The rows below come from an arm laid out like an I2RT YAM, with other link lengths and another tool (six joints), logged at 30 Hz.
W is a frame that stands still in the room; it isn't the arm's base.
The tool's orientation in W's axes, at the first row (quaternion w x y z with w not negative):
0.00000, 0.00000, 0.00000, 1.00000
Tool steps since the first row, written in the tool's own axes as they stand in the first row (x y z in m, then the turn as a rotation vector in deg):
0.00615, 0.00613, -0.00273, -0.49, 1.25, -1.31
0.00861, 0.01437, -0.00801, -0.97, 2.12, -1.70
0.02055, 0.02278, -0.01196, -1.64, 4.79, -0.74
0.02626, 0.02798, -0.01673, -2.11, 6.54, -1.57
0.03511, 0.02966, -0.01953, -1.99, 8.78, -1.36
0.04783, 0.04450, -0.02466, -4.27, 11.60, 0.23
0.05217, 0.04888, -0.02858, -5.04, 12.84, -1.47
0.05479, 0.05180, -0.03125, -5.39, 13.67, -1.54
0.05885, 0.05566, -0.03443, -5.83, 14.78, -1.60
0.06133, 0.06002, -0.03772, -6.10, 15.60, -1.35
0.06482, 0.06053, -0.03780, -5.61, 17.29, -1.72
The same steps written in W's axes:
-0.00615, -0.00613, -0.00273, 0.49, -1.25, -1.31
-0.00861, -0.01437, -0.00801, 0.97, -2.12, -1.70
-0.02055, -0.02278, -0.01196, 1.64, -4.79, -0.74
-0.02626, -0.02798, -0.01673, 2.11, -6.54, -1.57
-0.03511, -0.02966, -0.01953, 1.99, -8.78, -1.36
-0.04783, -0.04450, -0.02466, 4.27, -11.60, 0.23
-0.05217, -0.04888, -0.02858, 5.04, -12.84, -1.47
-0.05479, -0.05180, -0.03125, 5.39, -13.67, -1.54
-0.05885, -0.05566, -0.03443, 5.83, -14.78, -1.60
-0.06133, -0.06002, -0.03772, 6.10, -15.60, -1.35
-0.06482, -0.06053, -0.03780, 5.61, -17.29, -1.72

